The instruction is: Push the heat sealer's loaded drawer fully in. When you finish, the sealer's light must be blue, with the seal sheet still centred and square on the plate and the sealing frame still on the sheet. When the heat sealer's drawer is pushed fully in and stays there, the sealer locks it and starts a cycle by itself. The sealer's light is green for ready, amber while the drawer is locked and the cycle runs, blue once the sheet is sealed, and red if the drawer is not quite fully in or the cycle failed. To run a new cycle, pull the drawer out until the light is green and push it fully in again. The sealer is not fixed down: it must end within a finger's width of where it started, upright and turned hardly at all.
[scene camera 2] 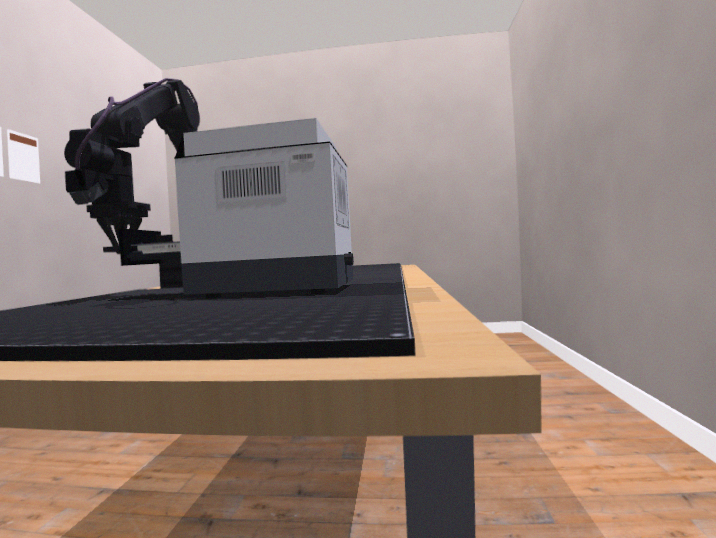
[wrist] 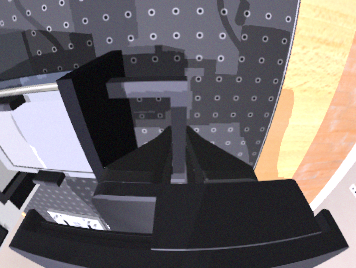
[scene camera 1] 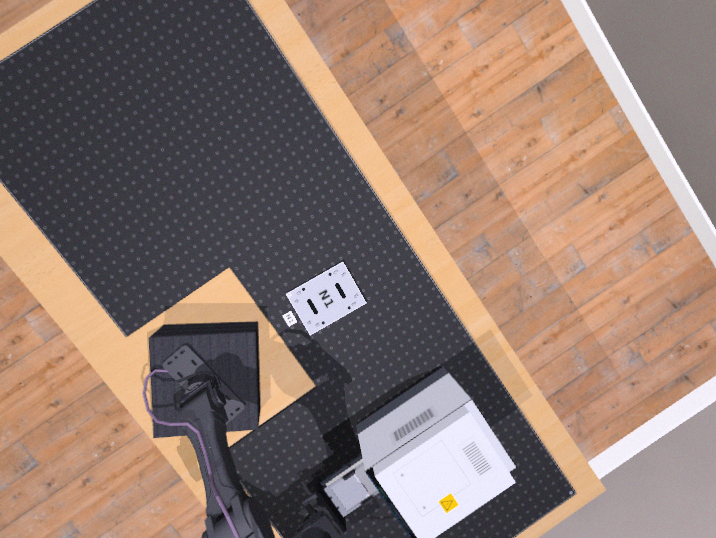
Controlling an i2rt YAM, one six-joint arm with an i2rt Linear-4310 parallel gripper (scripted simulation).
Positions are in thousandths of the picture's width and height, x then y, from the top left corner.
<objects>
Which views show the heat sealer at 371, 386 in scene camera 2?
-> Scene camera 2, the wrist view and scene camera 1: all of them.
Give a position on a heat sealer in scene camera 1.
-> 593, 841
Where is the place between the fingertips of my gripper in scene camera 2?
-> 171, 471
</objects>
